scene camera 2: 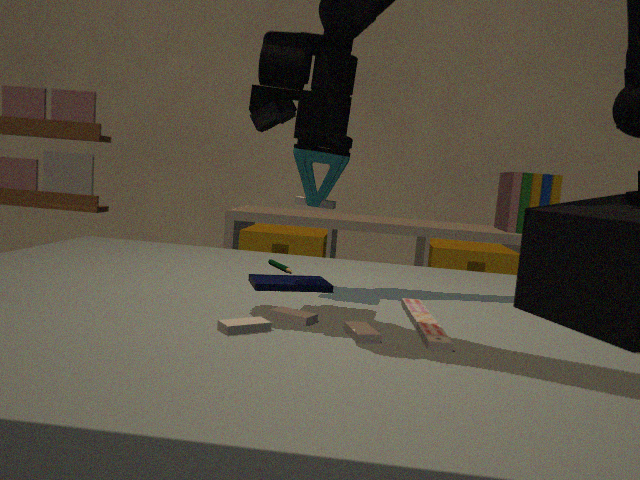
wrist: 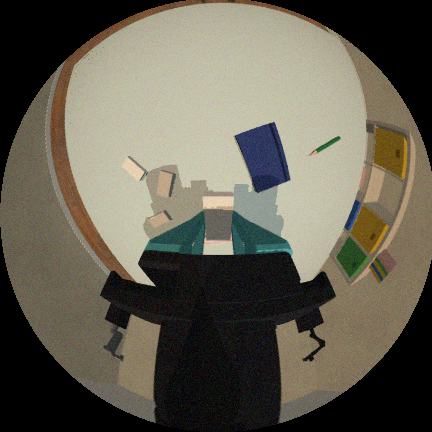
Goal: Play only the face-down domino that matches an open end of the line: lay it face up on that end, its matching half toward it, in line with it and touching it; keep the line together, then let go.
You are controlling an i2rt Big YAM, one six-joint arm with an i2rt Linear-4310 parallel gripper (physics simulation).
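Frame: origin at the arm's base, x ahead, y left, z up, level; metres.
Where they show: gripper, fingertip midpoint: [scene camera 2: 315, 205] [wrist: 217, 215].
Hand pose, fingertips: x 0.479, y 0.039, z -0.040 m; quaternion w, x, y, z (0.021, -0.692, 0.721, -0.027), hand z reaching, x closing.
After its pixels a point has its place.
My gripper [scene camera 2: 315, 202] {x 0.479, y 0.039, z -0.040 m} [wrist: 217, 215] {x 0.479, y 0.039, z -0.040 m} is shut on a domino [scene camera 2: 327, 204] {x 0.460, y 0.053, z -0.036 m} [wrist: 218, 201] {x 0.500, y 0.037, z -0.030 m}, held high above the table. The domino's pips do not show. The line of face-up dominoes [scene camera 2: 424, 320] {x 0.320, y 0.118, z -0.165 m} lies on the table at the right in the scene view; in the wrist view a sliver of it shows behind the held domino. Three other dominoes lie apart on the table with plain tops: one at the left [scene camera 2: 244, 325] {x 0.519, y 0.229, z -0.166 m} [wrist: 134, 168] {x 0.522, y 0.208, z -0.165 m}, one beside it [scene camera 2: 293, 315] {x 0.477, y 0.163, z -0.166 m} [wrist: 165, 183] {x 0.481, y 0.144, z -0.165 m}, and one nearer the line [scene camera 2: 362, 331] {x 0.392, y 0.201, z -0.165 m} [wrist: 160, 219] {x 0.395, y 0.179, z -0.165 m}.
A dark blue book [scene camera 2: 290, 283] {x 0.517, y -0.024, z -0.165 m} [wrist: 262, 156] {x 0.526, y -0.046, z -0.165 m} lies behind the loose dominoes. A green pencil [scene camera 2: 279, 266] {x 0.570, y -0.196, z -0.170 m} [wrist: 325, 145] {x 0.568, y -0.198, z -0.167 m} lies beyond it. A large black box [scene camera 2: 581, 268] {x 0.120, y 0.037, z -0.092 m} stands at the right. A shelf unit [scene camera 2: 372, 221] with yellow bins is behind the table.
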